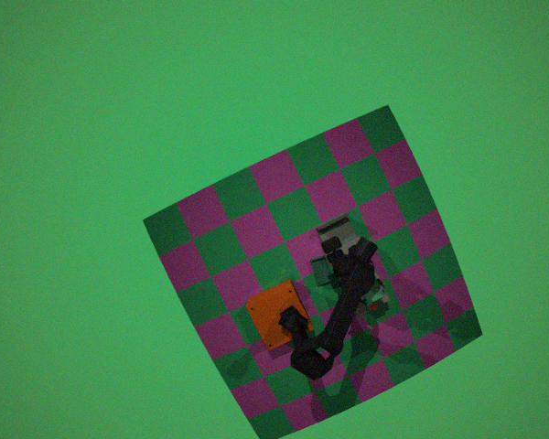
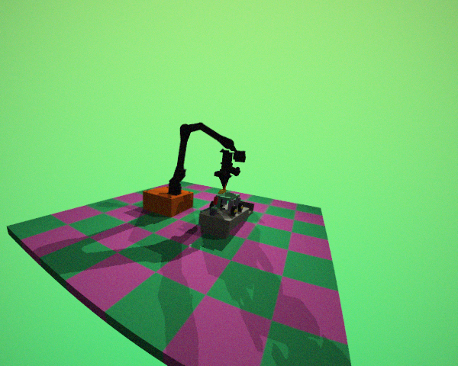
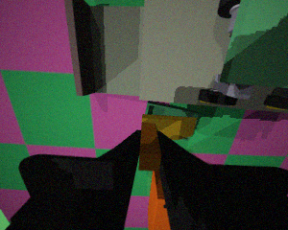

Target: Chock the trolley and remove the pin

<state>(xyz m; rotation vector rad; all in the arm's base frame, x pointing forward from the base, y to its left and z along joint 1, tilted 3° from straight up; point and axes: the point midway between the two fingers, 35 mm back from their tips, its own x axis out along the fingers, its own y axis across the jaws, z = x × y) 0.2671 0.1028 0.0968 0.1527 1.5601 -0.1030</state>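
The red-headed stop pin is 3 cm ahead of my gripper tip, 26 cm to the right of it and 2 cm below it. Round my gripper tip: green tray (5 cm behind, 5 cm to the right, 16 cm below); trolley (6 cm ahead, 16 cm to the right, 4 cm below); yellow chock (2 cm to the right, 1 cm below).
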